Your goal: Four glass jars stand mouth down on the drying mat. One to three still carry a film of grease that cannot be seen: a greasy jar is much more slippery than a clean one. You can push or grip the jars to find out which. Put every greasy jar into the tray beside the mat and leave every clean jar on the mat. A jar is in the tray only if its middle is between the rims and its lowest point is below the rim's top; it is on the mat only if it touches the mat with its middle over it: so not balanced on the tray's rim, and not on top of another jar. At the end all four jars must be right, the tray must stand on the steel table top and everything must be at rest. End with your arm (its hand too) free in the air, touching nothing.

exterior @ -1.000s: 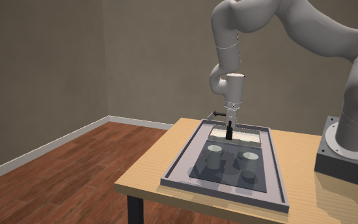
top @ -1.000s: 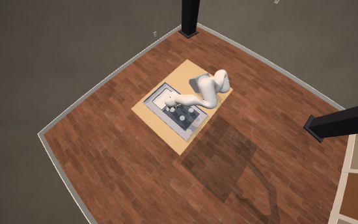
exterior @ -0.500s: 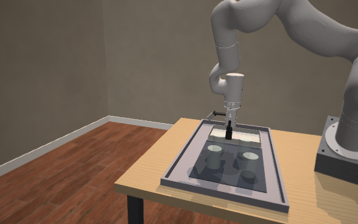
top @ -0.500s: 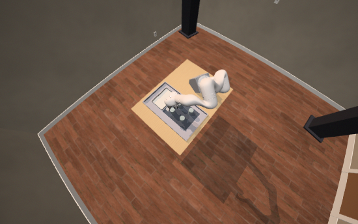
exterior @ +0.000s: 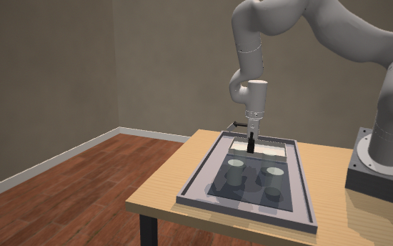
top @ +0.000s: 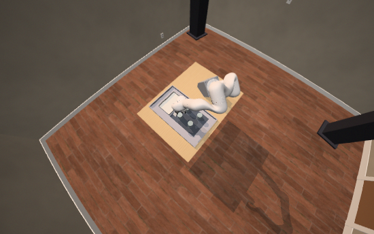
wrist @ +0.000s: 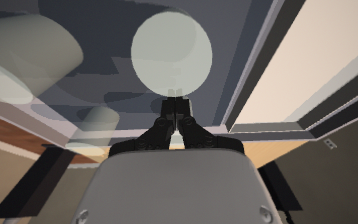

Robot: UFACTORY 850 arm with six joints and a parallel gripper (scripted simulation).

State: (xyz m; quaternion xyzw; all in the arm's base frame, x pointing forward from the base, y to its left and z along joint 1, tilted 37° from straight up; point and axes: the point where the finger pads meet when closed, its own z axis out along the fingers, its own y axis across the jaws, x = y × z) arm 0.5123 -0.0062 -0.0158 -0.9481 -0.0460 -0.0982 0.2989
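The dark drying mat lies 4 cm behind my hand, 8 cm to the left of it and 10 cm below it. The rest, counted from my hand: cream tray 1 cm ahead, 23 cm to the right, 9 cm below.
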